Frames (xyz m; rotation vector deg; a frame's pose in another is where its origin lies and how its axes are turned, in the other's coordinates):
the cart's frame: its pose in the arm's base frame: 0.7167 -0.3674 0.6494 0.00 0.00 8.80
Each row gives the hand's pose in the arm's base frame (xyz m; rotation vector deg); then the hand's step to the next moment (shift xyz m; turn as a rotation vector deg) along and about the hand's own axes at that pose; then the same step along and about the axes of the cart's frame.
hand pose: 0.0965 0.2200 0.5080 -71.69 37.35 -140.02
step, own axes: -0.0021 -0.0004 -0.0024 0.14 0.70 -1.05
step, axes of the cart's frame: -0.0005 0.0020 -0.0024 -0.94 -0.25 -0.81
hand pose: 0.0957 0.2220 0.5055 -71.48 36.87 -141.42
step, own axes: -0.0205 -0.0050 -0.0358 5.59 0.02 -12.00
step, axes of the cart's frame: -0.0139 0.0251 -0.0300 -12.76 2.48 -2.48
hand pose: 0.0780 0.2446 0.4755 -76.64 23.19 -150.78
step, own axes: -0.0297 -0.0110 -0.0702 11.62 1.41 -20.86
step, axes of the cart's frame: -0.0346 0.0356 -0.0588 -23.54 2.69 -3.28
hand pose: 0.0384 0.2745 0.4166 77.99 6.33 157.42
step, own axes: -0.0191 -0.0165 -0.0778 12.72 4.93 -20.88
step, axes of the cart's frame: -0.0474 0.0196 -0.0637 -24.85 -0.53 -2.08
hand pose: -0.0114 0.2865 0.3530 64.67 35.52 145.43
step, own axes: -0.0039 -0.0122 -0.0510 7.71 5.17 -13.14
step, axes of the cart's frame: -0.0352 0.0008 -0.0391 -15.93 -2.23 -0.47
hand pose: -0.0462 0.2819 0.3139 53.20 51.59 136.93
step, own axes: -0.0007 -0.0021 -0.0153 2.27 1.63 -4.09
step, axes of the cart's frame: -0.0108 -0.0037 -0.0104 -4.89 -0.80 -0.19
